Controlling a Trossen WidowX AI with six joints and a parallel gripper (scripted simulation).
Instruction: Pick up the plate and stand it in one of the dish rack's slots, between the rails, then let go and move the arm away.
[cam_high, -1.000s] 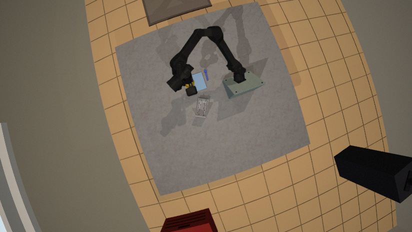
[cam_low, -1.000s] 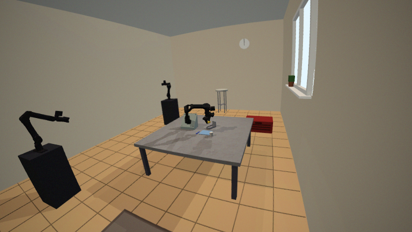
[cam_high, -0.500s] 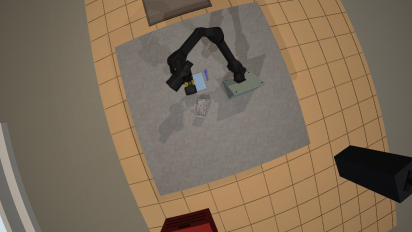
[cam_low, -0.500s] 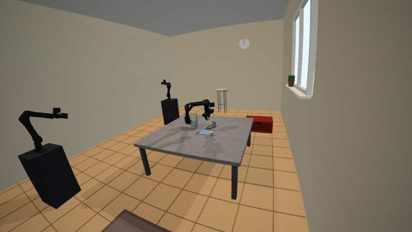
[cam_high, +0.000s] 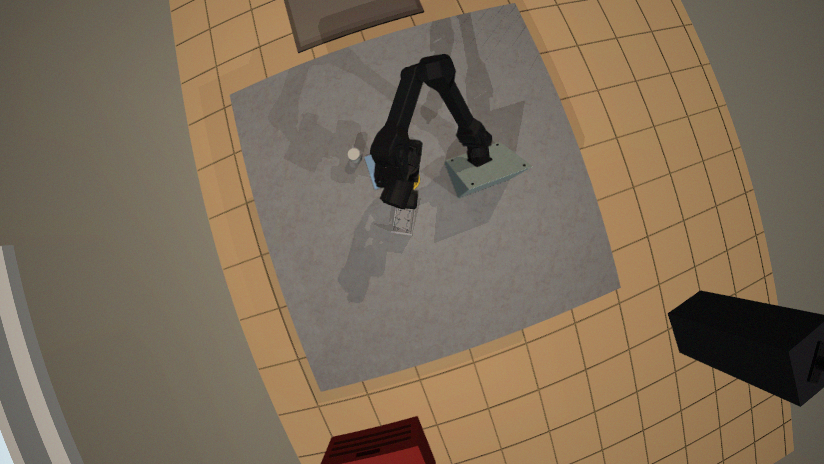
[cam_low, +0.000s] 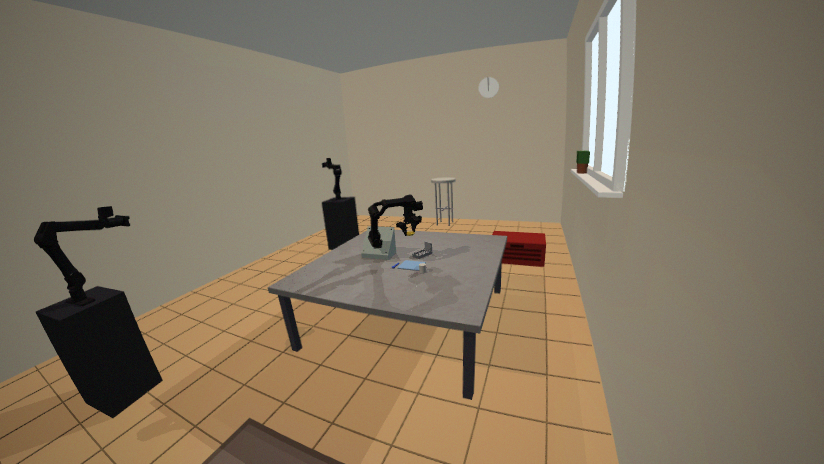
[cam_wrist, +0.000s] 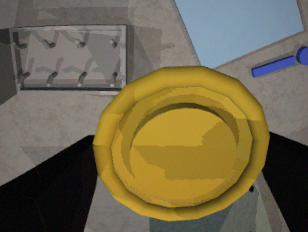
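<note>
The wire dish rack lies 60 mm ahead of my gripper tip, 80 mm to the left of it and 160 mm below it. Round my gripper tip: mat: 30 mm ahead, 110 mm to the right, 180 mm below; yellow plate: 10 mm above; blue pen-like object: 80 mm behind, 140 mm to the right, 180 mm below.
</note>
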